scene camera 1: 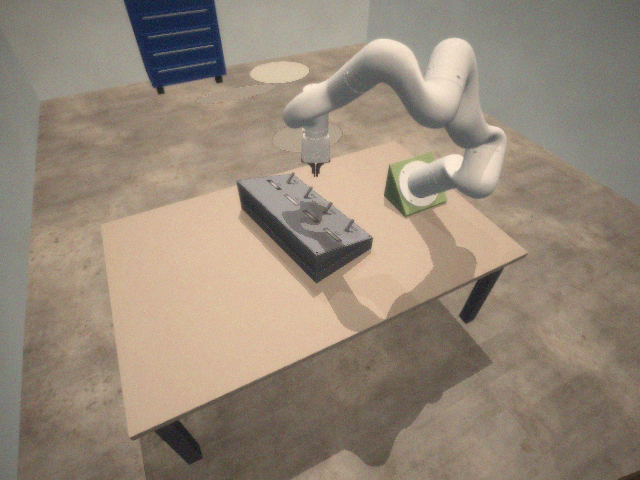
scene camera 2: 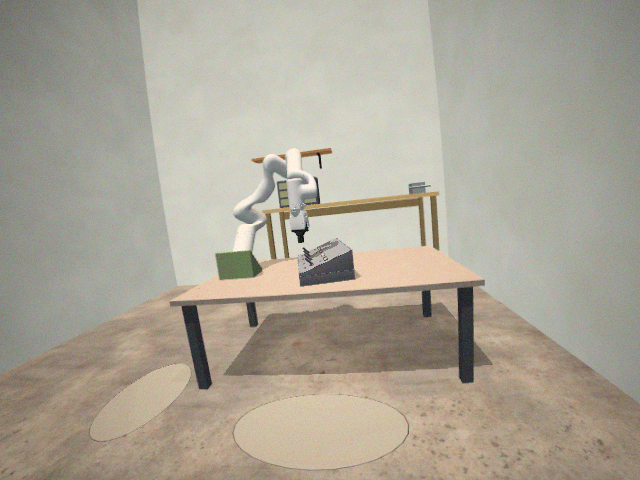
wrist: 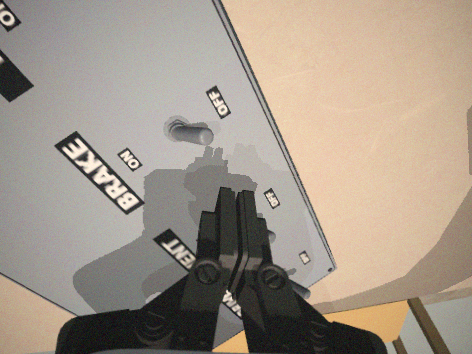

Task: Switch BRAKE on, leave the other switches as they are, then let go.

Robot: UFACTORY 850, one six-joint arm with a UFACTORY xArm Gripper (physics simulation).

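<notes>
The dark switch box (scene camera 1: 279,232) (scene camera 2: 333,266) (wrist: 110,65) stands on the table, its sloped grey panel carrying several lever switches. In the wrist view the BRAKE label (wrist: 100,172) is readable; its grey lever (scene camera 1: 308,192) (wrist: 192,134) leans towards the OFF mark (wrist: 218,102), away from the ON mark (wrist: 130,160). My gripper (scene camera 1: 315,174) (scene camera 2: 300,240) (wrist: 230,208) is shut and empty. It points down above the lever side of the panel, apart from the BRAKE lever. In the wrist view my fingers partly hide the VENT label (wrist: 177,250) and the VENT lever (wrist: 271,235).
The FAN lever (scene camera 1: 291,178) is at one side of BRAKE, the VENT lever (scene camera 1: 327,207) at the other, with the DRIVE lever (scene camera 1: 349,225) beyond it. The green base block (scene camera 1: 395,191) (scene camera 2: 235,265) carries the arm on the wooden table (scene camera 1: 196,310) (scene camera 2: 403,268).
</notes>
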